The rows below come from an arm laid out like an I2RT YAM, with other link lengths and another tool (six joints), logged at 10 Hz.
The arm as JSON. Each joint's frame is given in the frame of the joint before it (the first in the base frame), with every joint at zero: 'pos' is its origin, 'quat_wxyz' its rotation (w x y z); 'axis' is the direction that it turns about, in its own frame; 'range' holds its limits. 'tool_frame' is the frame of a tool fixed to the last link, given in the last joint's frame.
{
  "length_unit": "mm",
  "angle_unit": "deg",
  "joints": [
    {
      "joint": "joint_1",
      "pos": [
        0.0,
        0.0,
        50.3
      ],
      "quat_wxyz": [
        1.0,
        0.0,
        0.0,
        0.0
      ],
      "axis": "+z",
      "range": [
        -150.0,
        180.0
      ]
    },
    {
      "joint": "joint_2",
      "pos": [
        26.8,
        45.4,
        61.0
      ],
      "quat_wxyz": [
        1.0,
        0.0,
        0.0,
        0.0
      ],
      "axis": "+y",
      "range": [
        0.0,
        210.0
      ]
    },
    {
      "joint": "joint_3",
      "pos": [
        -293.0,
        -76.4,
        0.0
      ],
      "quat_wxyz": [
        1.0,
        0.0,
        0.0,
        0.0
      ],
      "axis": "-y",
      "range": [
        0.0,
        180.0
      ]
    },
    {
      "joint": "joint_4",
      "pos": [
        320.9,
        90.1,
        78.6
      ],
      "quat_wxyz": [
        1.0,
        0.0,
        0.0,
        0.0
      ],
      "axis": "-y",
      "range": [
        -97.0,
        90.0
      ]
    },
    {
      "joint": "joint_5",
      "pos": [
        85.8,
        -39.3,
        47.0
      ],
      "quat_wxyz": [
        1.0,
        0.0,
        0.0,
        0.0
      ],
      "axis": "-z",
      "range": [
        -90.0,
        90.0
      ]
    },
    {
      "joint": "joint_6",
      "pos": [
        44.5,
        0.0,
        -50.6
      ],
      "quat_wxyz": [
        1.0,
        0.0,
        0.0,
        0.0
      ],
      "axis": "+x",
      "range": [
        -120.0,
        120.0
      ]
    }
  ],
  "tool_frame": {
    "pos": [
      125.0,
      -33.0,
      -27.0
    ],
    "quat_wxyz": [
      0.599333,
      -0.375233,
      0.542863,
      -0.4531
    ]
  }
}
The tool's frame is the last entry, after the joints.
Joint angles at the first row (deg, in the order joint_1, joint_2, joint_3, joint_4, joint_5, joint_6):
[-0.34, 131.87, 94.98, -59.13, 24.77, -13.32]
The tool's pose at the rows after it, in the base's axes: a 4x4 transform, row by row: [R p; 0 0 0 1], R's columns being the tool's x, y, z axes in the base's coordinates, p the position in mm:
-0.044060, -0.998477, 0.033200, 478.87; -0.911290, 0.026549, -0.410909, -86.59; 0.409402, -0.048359, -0.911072, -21.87; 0, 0, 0, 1
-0.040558, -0.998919, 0.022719, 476.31; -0.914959, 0.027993, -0.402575, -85.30; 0.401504, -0.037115, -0.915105, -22.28; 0, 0, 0, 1
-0.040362, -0.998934, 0.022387, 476.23; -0.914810, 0.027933, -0.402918, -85.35; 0.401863, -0.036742, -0.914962, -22.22; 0, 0, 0, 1
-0.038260, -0.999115, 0.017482, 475.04; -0.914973, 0.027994, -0.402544, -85.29; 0.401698, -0.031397, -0.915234, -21.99; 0, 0, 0, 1
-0.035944, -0.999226, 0.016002, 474.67; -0.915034, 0.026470, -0.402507, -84.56; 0.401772, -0.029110, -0.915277, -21.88; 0, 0, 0, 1
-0.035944, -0.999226, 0.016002, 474.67; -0.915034, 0.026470, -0.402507, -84.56; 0.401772, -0.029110, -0.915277, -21.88; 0, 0, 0, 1
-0.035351, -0.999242, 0.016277, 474.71; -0.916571, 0.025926, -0.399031, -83.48; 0.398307, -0.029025, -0.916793, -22.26; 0, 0, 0, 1
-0.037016, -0.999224, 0.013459, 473.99; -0.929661, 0.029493, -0.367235, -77.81; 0.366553, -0.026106, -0.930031, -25.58; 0, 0, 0, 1
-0.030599, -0.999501, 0.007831, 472.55; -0.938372, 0.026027, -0.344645, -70.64; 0.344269, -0.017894, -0.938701, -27.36; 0, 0, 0, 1
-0.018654, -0.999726, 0.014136, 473.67; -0.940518, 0.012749, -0.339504, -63.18; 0.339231, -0.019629, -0.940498, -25.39; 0, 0, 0, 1
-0.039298, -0.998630, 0.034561, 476.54; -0.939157, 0.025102, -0.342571, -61.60; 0.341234, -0.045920, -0.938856, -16.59; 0, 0, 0, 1
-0.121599, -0.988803, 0.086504, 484.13; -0.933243, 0.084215, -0.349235, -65.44; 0.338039, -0.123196, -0.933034, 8.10; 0, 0, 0, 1
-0.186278, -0.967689, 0.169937, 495.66; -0.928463, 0.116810, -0.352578, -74.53; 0.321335, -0.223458, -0.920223, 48.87; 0, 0, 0, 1
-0.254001, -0.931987, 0.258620, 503.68; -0.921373, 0.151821, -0.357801, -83.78; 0.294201, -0.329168, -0.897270, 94.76; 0, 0, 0, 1
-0.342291, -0.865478, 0.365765, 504.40; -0.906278, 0.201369, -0.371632, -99.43; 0.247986, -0.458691, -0.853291, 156.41; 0, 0, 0, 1
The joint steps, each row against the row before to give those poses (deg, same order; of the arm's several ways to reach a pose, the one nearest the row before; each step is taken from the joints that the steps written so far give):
[0.00, 0.00, 0.00, -0.27, -0.94, 0.00]
[0.00, 0.00, 0.00, -0.63, -0.52, 0.00]
[0.00, 0.00, 0.00, -0.02, 0.02, 0.00]
[0.00, 0.00, 0.00, -0.31, -0.02, 0.00]
[0.09, 0.00, 0.00, -0.13, 0.00, 0.00]
[0.00, 0.00, 0.00, 0.00, 0.00, 0.00]
[0.06, 0.00, 0.00, 0.00, -0.22, 0.00]
[0.09, 0.00, 0.00, -0.11, -1.99, -0.02]
[0.44, 0.00, 0.02, -0.46, -1.40, 0.02]
[0.81, -0.24, 0.09, -0.22, -0.30, 0.00]
[0.17, -1.02, 0.15, 0.00, 0.09, 0.96]
[-0.59, -2.63, 0.88, -0.06, 0.02, 3.02]
[-1.11, -4.28, 1.24, 0.06, -0.05, 0.83]
[-1.14, -4.68, 1.36, 0.03, -0.17, 1.00]
[-1.90, -6.44, 1.33, 0.04, -0.29, 1.34]

